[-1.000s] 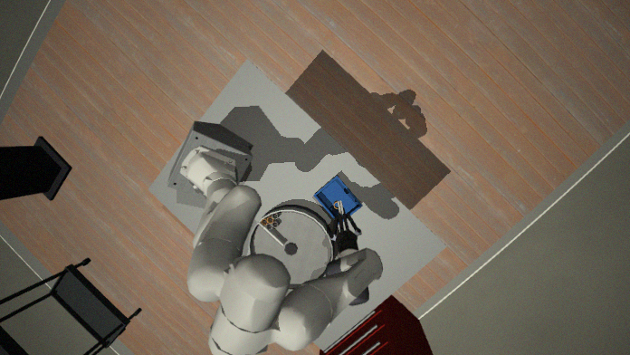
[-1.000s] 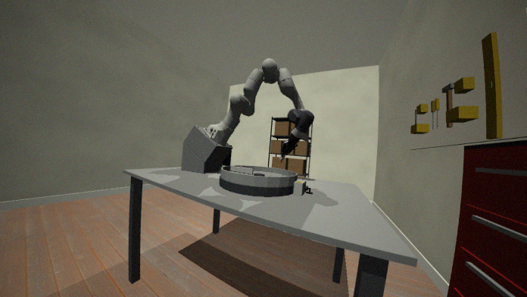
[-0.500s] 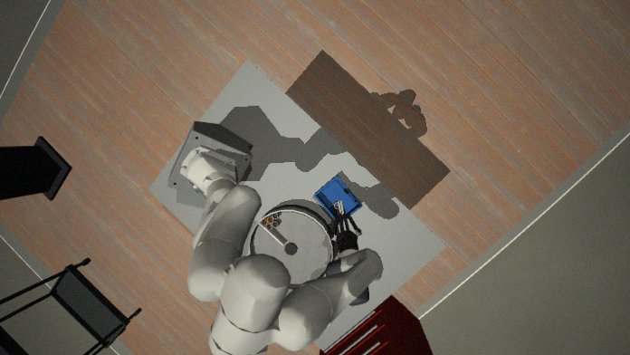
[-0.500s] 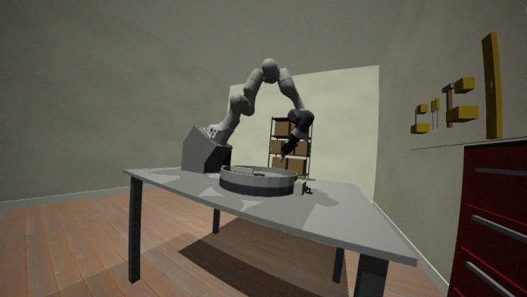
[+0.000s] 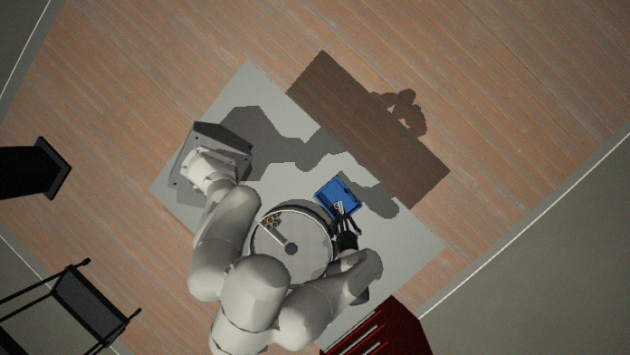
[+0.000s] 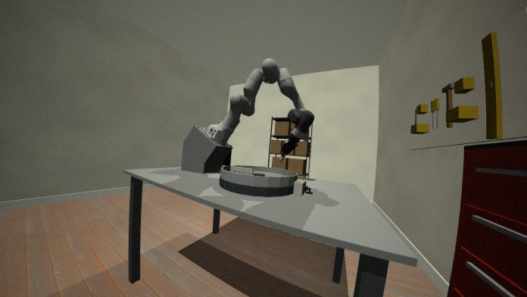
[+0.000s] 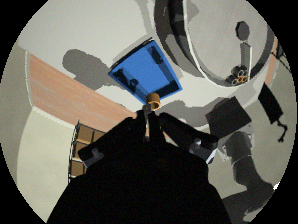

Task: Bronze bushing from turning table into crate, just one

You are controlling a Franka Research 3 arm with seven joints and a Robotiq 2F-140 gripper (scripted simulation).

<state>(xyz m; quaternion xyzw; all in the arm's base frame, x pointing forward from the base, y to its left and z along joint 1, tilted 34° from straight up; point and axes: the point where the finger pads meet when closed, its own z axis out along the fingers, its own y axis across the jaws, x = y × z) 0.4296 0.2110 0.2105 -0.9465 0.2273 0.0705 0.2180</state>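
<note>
The blue crate is 2 cm behind my hand, 1 cm to the right of it and 14 cm below it. The rest, counted from my hand: round grey turning table: 1 cm behind, 35 cm to the right, 12 cm below.
</note>
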